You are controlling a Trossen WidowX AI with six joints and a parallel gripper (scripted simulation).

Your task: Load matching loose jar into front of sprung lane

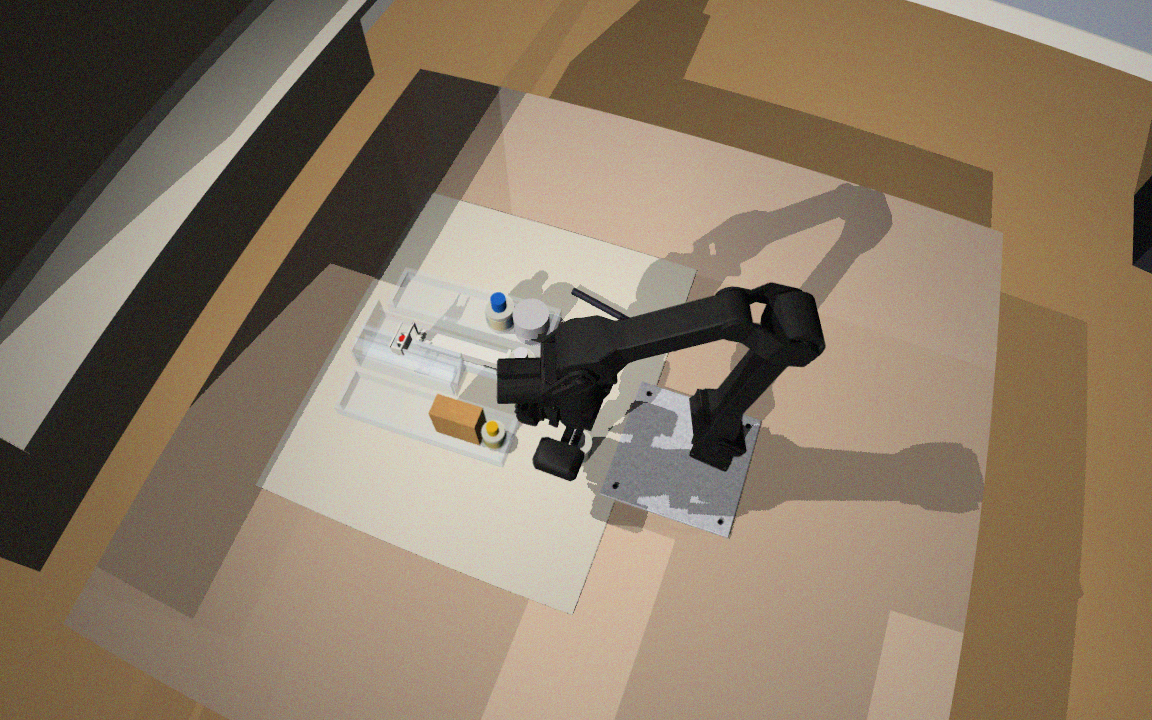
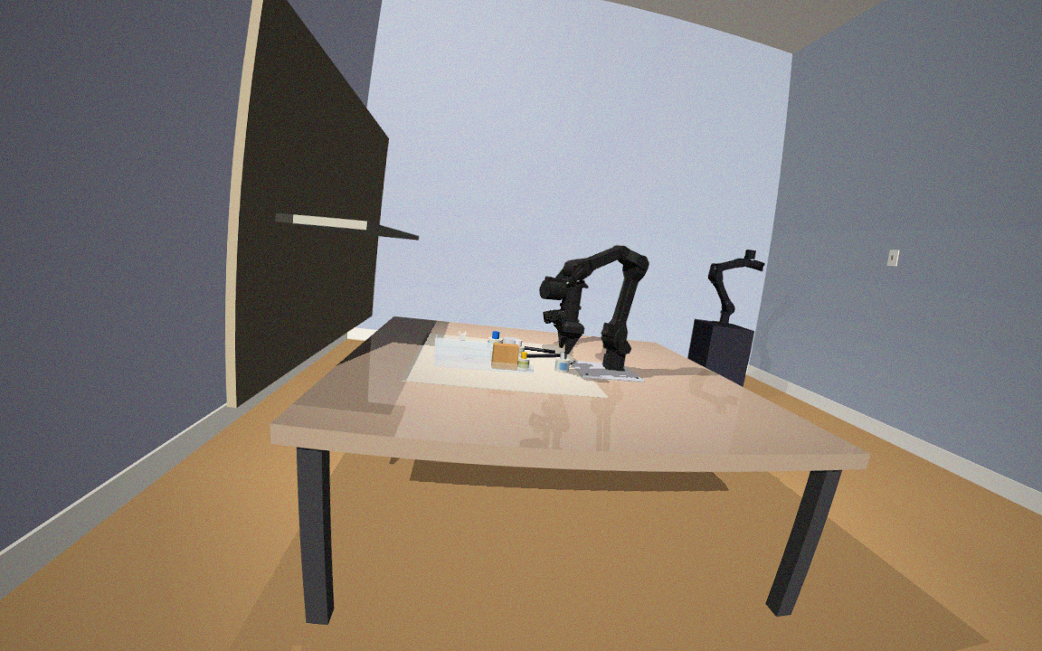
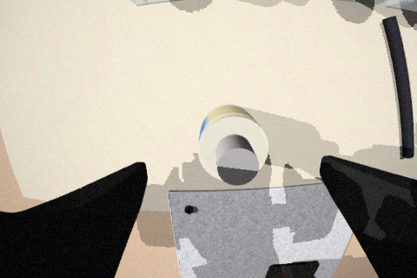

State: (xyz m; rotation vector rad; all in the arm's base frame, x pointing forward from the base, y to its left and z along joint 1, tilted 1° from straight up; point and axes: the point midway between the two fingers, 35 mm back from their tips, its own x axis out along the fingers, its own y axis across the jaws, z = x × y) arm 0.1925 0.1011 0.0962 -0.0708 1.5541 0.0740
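Now: gripper tip 18 cm short of the brown box, 5 cm to the right of it and 3 cm above it.
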